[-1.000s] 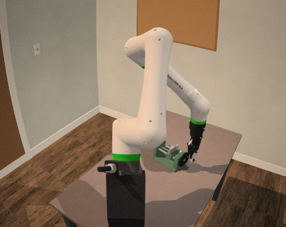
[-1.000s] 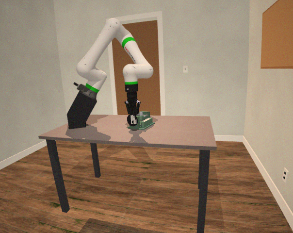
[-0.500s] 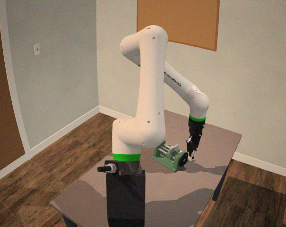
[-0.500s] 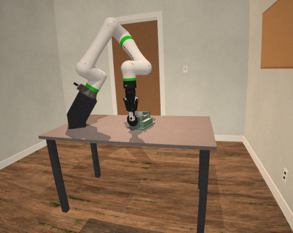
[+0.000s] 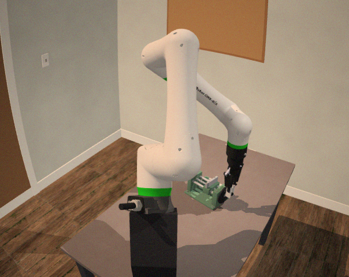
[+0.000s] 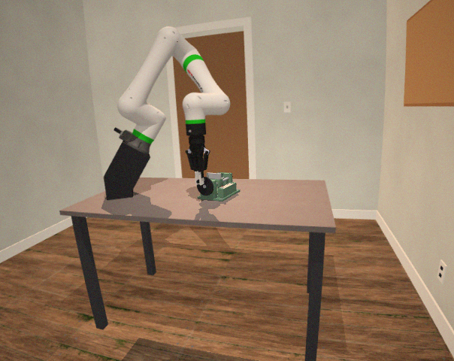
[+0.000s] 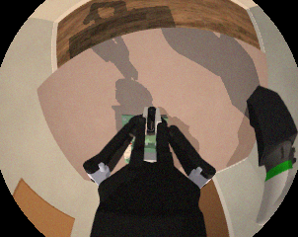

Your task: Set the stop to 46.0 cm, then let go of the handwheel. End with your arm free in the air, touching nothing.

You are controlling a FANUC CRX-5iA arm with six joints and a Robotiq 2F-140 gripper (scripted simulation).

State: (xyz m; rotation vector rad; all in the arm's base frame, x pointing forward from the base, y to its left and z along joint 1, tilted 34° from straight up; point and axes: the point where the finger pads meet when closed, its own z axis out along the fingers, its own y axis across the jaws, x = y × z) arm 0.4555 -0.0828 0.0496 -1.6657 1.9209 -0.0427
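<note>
Right now my hand is 20 mm to the right of the black handwheel and 20 mm above it. Round my hand: green stop fixture (20 mm ahead, 120 mm to the left, 40 mm below).
</note>
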